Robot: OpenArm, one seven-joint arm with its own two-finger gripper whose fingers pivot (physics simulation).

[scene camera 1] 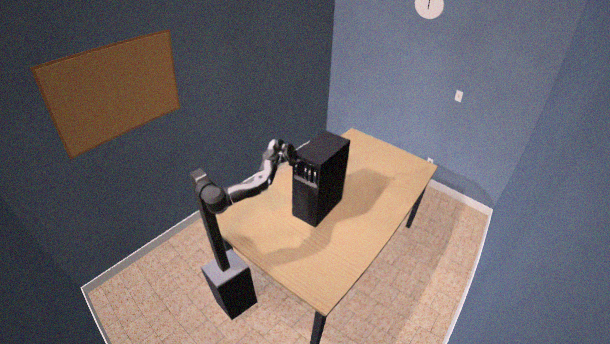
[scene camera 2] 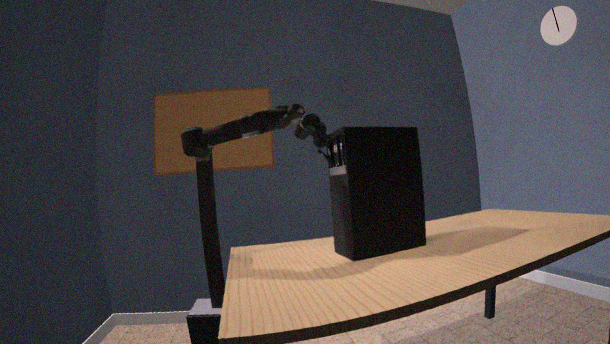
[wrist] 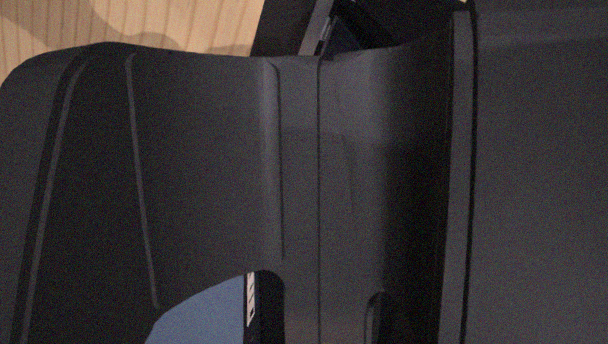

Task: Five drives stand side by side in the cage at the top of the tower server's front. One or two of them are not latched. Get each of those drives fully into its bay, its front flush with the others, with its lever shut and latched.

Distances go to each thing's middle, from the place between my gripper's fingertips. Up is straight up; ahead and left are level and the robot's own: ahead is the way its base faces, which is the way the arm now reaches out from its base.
Now: the black tower server (scene camera 2: 378, 208) 18 cm ahead of my hand, 2 cm to the right of it and 20 cm below it. From my hand the other things lie so: arm's pedestal (scene camera 1: 236, 295) 50 cm behind, 14 cm to the left, 92 cm below.
